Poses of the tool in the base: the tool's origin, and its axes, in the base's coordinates. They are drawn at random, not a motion.
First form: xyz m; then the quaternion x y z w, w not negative.
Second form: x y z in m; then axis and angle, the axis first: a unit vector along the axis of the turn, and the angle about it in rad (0 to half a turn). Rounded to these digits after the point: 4 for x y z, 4 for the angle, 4 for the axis.
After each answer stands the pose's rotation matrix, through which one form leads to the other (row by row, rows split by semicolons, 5 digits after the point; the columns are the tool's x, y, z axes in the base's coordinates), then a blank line. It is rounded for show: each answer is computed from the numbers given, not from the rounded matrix.
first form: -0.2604, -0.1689, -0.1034, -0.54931, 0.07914, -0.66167, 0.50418
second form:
-0.2604, -0.1689, -0.1034, -0.6361, 0.0916, -0.7662, 2.0847
0.11187 0.58025 0.80672; -0.75414 -0.47908 0.44917; 0.64712 -0.65863 0.38400

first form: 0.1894, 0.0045, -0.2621, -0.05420, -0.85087, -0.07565, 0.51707
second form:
0.1894, 0.0045, -0.2621, -0.0633, -0.9941, -0.0884, 2.0547
-0.45940 0.17047 -0.87172; 0.01400 0.98268 0.18479; 0.88812 0.07269 -0.45383

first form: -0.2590, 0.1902, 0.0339, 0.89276, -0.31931, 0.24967, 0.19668
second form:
-0.2590, 0.1902, 0.0339, 0.9105, -0.3257, 0.2546, 2.7457
0.67141 -0.66835 0.32019; -0.47193 -0.71872 -0.51062; 0.57140 0.19173 -0.79796

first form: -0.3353, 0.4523, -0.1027, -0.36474, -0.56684, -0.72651, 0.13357
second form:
-0.3353, 0.4523, -0.1027, -0.3680, -0.5720, -0.7331, 2.8737
-0.69825 0.60758 0.37855; 0.21942 -0.32170 0.92107; 0.68140 0.72619 0.09131

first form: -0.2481, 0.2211, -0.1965, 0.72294, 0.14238, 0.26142, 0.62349
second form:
-0.2481, 0.2211, -0.1965, 0.9247, 0.1821, 0.3344, 1.7952
0.82277 -0.12012 0.55553; 0.53185 -0.18197 -0.82705; 0.20044 0.97594 -0.08583

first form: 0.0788, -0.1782, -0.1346, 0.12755, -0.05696, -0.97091, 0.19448
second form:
0.0788, -0.1782, -0.1346, 0.1300, -0.0581, -0.9898, 2.7501
-0.89182 0.36311 -0.26983; -0.39217 -0.91787 0.06099; -0.22552 0.16022 0.96097

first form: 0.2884, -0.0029, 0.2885, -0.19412, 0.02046, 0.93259, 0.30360
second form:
0.2884, -0.0029, 0.2885, -0.2037, 0.0215, 0.9788, 2.5247
-0.74029 -0.57421 -0.34965; 0.55833 -0.81482 0.15603; -0.37449 -0.07971 0.92380

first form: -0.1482, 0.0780, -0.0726, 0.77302, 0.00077, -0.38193, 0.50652
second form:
-0.1482, 0.0780, -0.0726, 0.8965, 0.0009, -0.4430, 2.0793
0.70826 0.38810 -0.58970; -0.38572 -0.48687 -0.78369; -0.59126 0.78252 -0.19513

